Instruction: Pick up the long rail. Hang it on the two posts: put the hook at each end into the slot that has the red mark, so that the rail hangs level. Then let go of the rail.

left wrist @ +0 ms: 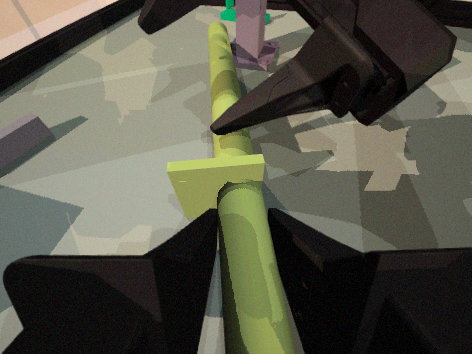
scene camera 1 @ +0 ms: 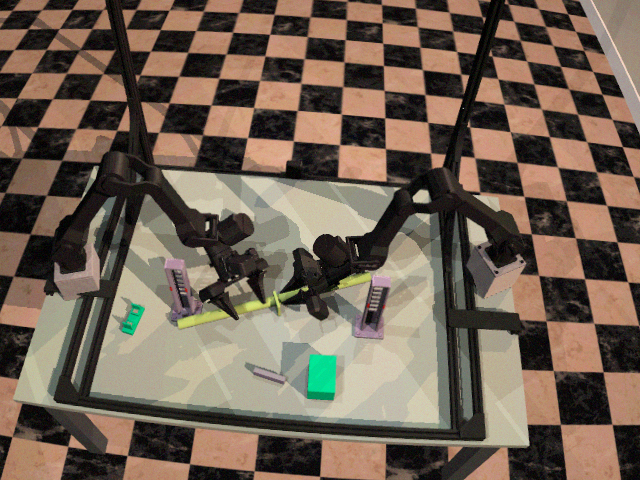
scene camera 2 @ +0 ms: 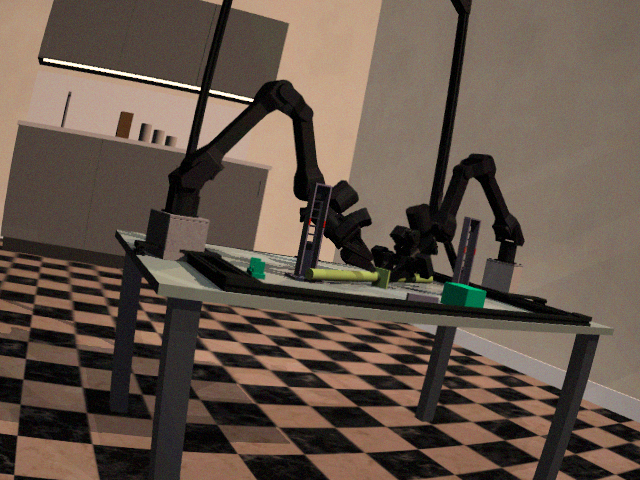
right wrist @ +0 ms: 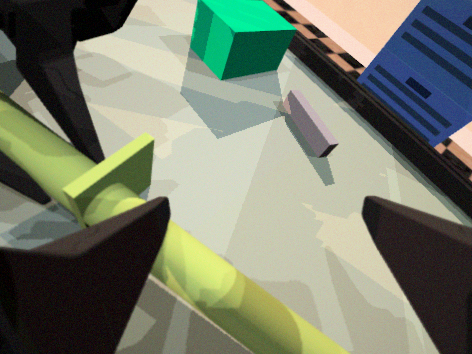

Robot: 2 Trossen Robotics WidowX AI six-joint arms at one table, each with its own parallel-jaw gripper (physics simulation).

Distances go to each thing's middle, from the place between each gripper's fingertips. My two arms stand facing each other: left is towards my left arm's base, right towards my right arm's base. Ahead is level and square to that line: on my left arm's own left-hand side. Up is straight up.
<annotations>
I see the long yellow-green rail [scene camera 1: 275, 300] 50 mm behind my right hand, 60 mm to the left of it and 30 mm below it. Also, from my right hand: green block [scene camera 1: 322, 368] (160 mm ahead, 160 mm to the left, 30 mm below).
My left hand is 20 mm to the left of the long yellow-green rail. The rest, counted from my left hand: green block (210 mm ahead, 90 mm to the left).
</annotations>
